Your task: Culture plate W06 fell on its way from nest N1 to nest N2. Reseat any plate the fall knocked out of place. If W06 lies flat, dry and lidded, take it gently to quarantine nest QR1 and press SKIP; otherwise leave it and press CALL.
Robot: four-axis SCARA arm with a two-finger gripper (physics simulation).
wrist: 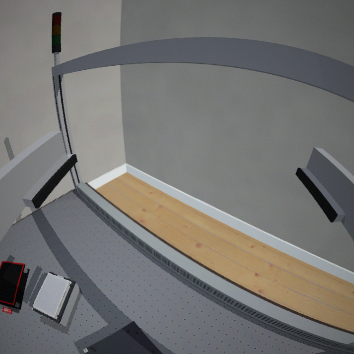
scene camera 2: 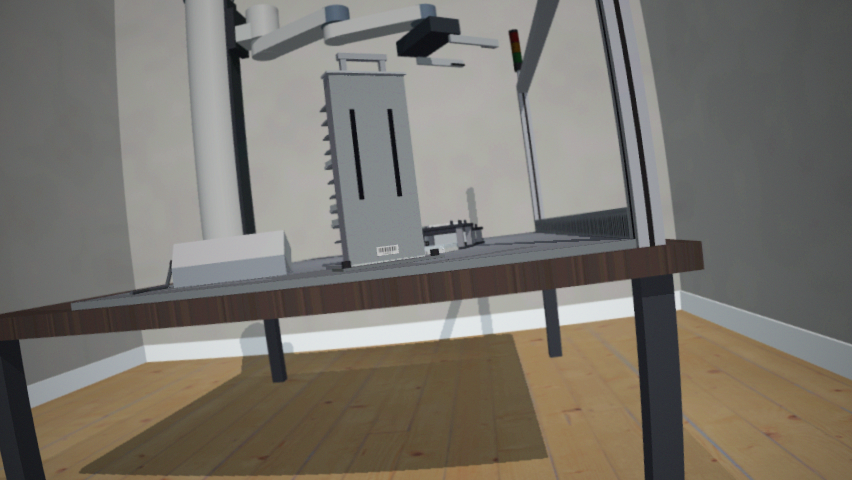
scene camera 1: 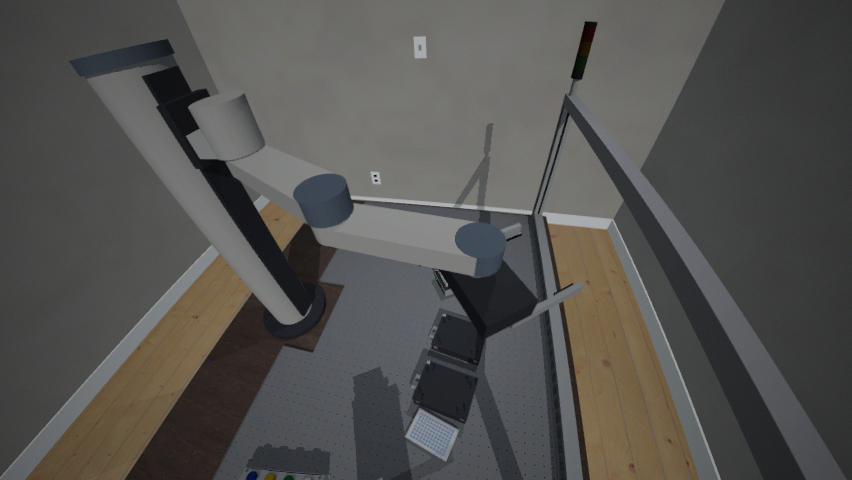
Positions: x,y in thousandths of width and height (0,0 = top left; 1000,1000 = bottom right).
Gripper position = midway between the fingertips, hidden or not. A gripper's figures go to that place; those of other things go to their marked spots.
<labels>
The gripper (scene camera 2: 563,114): 152 cm from the lens. A grey button panel (scene camera 2: 314,530): 102 cm from the lens.
</labels>
